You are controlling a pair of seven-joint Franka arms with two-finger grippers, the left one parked.
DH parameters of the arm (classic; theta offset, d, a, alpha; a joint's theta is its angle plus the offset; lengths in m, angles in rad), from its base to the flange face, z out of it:
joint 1: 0 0.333 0 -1.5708
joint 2: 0 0 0 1.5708
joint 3: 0 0.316 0.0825 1.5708
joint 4: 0 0 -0.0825 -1.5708
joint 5: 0 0.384 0 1.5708
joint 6: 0 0 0.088 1.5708
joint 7: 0 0.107 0 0
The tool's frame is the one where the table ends.
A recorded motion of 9 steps. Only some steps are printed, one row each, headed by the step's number.
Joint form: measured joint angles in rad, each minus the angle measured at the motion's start. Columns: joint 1, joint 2, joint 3, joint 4, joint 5, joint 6, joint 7.
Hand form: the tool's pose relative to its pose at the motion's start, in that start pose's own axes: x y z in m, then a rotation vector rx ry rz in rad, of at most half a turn. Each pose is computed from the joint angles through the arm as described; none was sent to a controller.
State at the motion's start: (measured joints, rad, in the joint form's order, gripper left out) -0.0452 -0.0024 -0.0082 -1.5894 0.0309 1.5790 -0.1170
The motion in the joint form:
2: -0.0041 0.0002 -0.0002 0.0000 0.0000 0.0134 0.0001
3: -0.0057 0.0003 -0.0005 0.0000 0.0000 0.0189 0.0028
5: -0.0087 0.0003 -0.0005 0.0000 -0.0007 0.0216 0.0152
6: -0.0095 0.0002 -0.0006 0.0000 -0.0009 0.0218 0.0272
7: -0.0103 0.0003 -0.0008 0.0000 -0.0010 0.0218 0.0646
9: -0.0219 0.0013 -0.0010 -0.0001 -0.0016 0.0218 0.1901
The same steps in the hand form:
2: 0.0012 0.0025 -0.0012 -0.0016 0.0132 0.0044
3: 0.0017 0.0037 -0.0016 -0.0022 0.0187 0.0090
5: 0.0018 0.0054 -0.0019 -0.0031 0.0214 0.0244
6: 0.0017 0.0060 -0.0020 -0.0032 0.0217 0.0373
7: 0.0017 0.0065 -0.0020 -0.0029 0.0217 0.0757
9: 0.0011 0.0132 -0.0016 -0.0021 0.0211 0.2130

